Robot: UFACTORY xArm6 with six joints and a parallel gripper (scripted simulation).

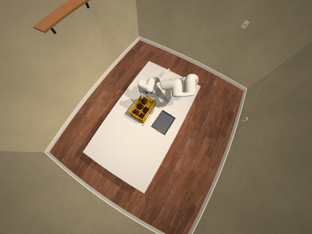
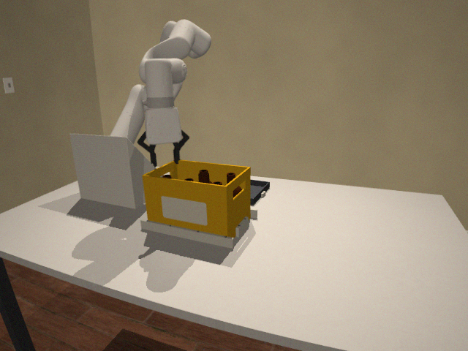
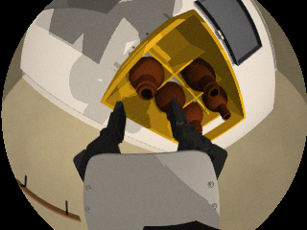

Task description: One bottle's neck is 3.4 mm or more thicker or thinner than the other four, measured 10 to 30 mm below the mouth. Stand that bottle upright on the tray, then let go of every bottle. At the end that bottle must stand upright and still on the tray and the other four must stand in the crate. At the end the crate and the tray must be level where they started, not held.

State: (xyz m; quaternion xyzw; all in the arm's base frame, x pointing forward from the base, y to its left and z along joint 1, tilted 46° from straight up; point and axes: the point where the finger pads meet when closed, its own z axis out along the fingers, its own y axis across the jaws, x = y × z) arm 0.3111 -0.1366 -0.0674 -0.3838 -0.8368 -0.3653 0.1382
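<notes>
The yellow crate lies 13 cm below my hand, 9 cm ahead of it and 3 cm to the left of it. The rest, counted from my hand: dark grey tray 32 cm to the left, 20 cm below, 9 cm ahead; then glass bottle 17 cm ahead, 13 cm below, 1 cm to the right.
</notes>
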